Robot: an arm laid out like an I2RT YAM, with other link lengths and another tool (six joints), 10 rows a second.
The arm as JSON. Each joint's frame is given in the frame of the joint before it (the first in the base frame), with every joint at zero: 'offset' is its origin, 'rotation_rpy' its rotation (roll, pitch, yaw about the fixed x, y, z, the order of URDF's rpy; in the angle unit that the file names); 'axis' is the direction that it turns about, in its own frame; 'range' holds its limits. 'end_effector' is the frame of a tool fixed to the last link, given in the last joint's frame.
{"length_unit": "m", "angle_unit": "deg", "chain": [
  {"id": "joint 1", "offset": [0.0, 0.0, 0.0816], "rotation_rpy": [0.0, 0.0, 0.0], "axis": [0.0, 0.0, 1.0], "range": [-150.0, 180.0]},
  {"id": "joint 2", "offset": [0.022, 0.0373, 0.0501], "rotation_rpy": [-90.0, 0.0, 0.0], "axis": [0.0, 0.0, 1.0], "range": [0.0, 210.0]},
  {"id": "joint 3", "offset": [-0.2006, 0.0, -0.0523], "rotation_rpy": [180.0, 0.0, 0.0], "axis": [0.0, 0.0, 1.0], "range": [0.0, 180.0]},
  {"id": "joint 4", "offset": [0.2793, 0.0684, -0.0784], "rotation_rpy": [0.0, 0.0, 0.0], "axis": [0.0, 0.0, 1.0], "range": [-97.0, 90.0]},
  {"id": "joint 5", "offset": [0.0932, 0.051, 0.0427], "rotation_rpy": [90.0, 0.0, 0.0], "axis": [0.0, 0.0, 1.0], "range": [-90.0, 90.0]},
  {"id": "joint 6", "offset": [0.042, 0.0, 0.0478], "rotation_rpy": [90.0, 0.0, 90.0], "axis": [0.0, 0.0, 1.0], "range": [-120.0, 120.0]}
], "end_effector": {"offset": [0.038, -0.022, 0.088], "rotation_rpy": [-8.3, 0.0, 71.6]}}
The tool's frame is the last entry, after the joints.
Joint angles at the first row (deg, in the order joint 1, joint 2, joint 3, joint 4, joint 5, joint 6):
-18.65 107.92 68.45 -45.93 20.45 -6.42
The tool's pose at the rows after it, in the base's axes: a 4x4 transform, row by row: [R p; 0 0 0 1], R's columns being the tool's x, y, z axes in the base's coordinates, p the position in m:
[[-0.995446, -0.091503, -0.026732, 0.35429], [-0.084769, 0.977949, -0.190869, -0.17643], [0.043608, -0.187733, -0.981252, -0.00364], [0, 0, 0, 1]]
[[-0.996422, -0.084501, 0.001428, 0.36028], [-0.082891, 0.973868, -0.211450, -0.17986], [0.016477, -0.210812, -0.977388, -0.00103], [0, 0, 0, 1]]
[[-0.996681, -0.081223, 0.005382, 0.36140], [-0.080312, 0.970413, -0.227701, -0.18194], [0.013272, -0.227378, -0.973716, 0.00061], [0, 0, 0, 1]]
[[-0.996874, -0.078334, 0.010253, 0.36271], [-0.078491, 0.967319, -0.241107, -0.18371], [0.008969, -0.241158, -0.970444, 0.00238], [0, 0, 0, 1]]
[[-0.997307, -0.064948, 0.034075, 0.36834], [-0.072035, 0.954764, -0.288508, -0.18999], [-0.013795, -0.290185, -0.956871, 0.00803], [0, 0, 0, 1]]
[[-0.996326, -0.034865, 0.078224, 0.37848], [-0.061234, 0.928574, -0.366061, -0.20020], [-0.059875, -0.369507, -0.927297, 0.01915], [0, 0, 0, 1]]
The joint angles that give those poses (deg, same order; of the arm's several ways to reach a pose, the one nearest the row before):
-18.63 107.92 68.45 -44.90 18.48 -6.44
-18.66 107.92 68.45 -42.94 19.09 -6.46
-18.66 107.92 68.45 -42.39 19.92 -6.44
-18.66 107.90 68.49 -41.91 20.58 -6.44
-18.66 107.90 68.49 -39.57 22.79 -6.44
-18.66 107.90 68.58 -35.35 26.35 -6.46

